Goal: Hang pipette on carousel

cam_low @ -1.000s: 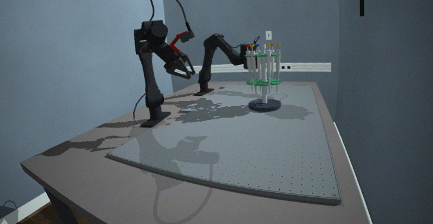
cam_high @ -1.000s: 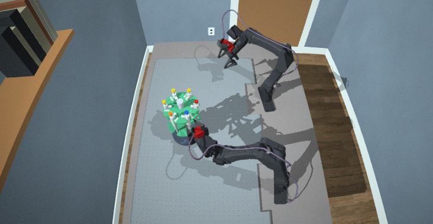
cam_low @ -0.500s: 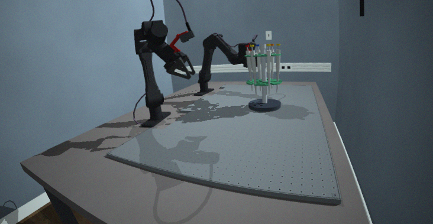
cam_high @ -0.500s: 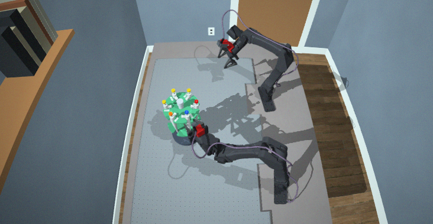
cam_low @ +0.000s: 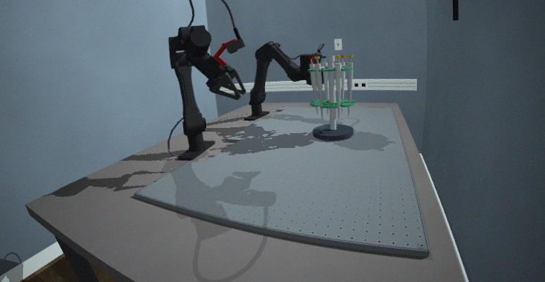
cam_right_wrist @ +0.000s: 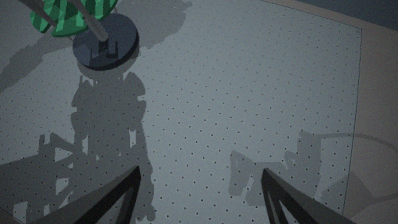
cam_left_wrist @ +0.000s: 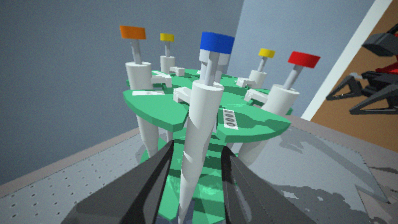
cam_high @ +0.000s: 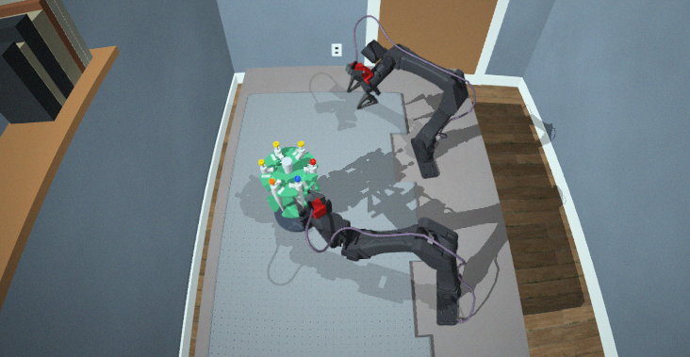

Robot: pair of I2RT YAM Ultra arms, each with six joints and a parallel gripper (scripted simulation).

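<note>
The white hand pipette lies 20 mm ahead of my left hand and 20 mm below it.
</note>
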